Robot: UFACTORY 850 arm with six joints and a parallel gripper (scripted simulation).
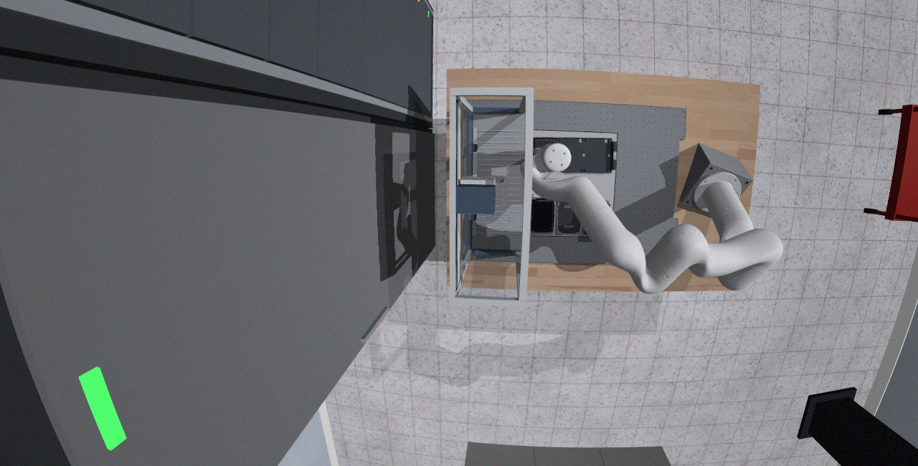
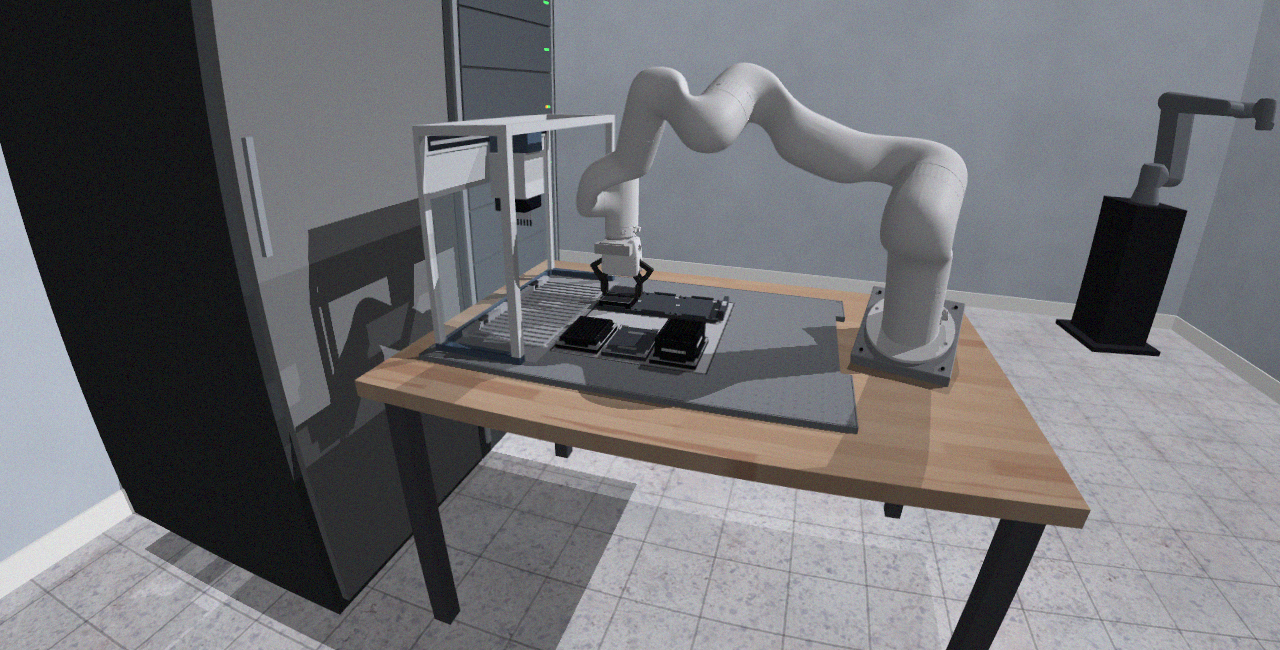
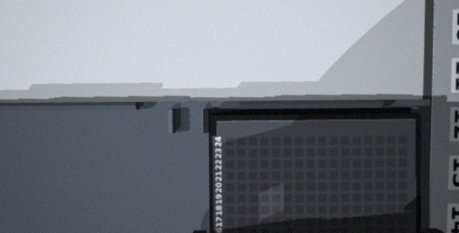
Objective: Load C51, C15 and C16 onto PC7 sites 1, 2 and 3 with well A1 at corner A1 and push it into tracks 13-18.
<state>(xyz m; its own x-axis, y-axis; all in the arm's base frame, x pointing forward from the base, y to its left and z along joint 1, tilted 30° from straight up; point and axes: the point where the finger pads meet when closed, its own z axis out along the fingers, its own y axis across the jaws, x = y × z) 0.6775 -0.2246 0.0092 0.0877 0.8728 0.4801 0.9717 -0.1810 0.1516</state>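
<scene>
The plate C15 lies 3 cm ahead of my hand, 24 cm to the left of it and 1 cm below it. Round my hand: nest S2: 8 cm behind, 25 cm to the left, 2 cm below; then plate carrier PC7: 11 cm behind, 1 cm to the left, 1 cm below; then pipetting head: 24 cm ahead, 9 cm to the left, 32 cm above.
</scene>
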